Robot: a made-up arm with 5 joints.
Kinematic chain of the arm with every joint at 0, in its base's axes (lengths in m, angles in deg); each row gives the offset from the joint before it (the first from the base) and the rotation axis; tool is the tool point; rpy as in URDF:
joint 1: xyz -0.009 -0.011 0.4 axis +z
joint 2: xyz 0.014 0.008 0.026 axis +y
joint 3: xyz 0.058 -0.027 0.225 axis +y
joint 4: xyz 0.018 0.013 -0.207 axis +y
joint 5: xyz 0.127 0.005 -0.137 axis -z
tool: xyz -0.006 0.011 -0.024 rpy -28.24 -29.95 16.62
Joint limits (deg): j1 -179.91..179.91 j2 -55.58..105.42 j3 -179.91..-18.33 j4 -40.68..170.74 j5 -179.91..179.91
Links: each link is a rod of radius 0.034 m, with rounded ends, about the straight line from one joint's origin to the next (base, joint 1, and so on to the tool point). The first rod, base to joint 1, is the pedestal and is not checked.
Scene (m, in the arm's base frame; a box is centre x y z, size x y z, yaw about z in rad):
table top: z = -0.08
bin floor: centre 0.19 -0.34 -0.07 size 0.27 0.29 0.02 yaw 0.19
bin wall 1: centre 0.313 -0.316 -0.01 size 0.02 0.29 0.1 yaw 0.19
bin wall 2: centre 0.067 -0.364 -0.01 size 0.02 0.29 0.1 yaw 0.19
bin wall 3: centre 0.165 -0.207 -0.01 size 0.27 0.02 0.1 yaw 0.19
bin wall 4: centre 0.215 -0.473 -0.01 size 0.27 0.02 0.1 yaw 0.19
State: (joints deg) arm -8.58 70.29 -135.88 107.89 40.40
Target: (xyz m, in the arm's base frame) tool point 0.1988 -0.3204 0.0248
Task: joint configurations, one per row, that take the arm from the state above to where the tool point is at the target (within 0.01 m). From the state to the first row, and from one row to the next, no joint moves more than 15 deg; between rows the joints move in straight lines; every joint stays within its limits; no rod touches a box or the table.
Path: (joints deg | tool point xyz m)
1: -20.90 70.42 -134.53 109.83 40.46 | 0.3824 -0.1484 0.1674
2: -33.21 70.55 -133.19 111.77 40.52 | 0.3324 -0.2210 0.1637
3: -45.53 70.67 -131.84 113.71 40.58 | 0.2698 -0.2790 0.1609
4: -57.84 70.80 -130.50 115.65 40.64 | 0.1988 -0.3204 0.1588
5: -57.84 81.43 -134.43 104.10 41.51 | 0.2014 -0.3246 0.0899
6: -57.83 92.05 -138.37 92.55 42.39 | 0.1988 -0.3204 0.0248

